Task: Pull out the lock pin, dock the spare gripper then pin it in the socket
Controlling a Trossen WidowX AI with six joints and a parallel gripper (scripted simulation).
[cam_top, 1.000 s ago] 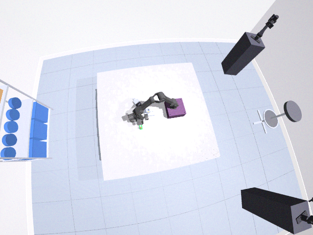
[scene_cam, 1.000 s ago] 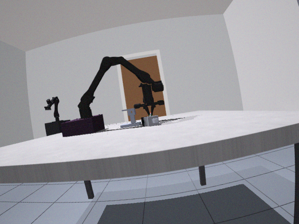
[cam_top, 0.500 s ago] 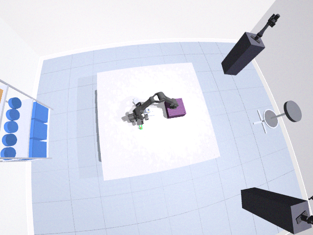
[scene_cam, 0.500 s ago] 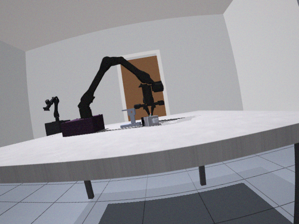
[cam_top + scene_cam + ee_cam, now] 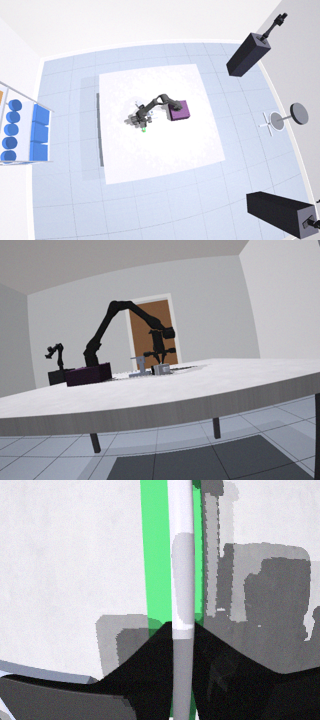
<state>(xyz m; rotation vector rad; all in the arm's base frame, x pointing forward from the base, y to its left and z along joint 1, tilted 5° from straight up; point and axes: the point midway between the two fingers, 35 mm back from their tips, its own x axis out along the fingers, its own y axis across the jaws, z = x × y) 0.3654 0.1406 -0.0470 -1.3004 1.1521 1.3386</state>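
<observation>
Now: gripper tip 220 mm to the left of the spare gripper and 40 mm short of it. From my gripper tip the other things lie so: grey mount: 100 mm to the right, 100 mm behind, 30 mm above.
</observation>
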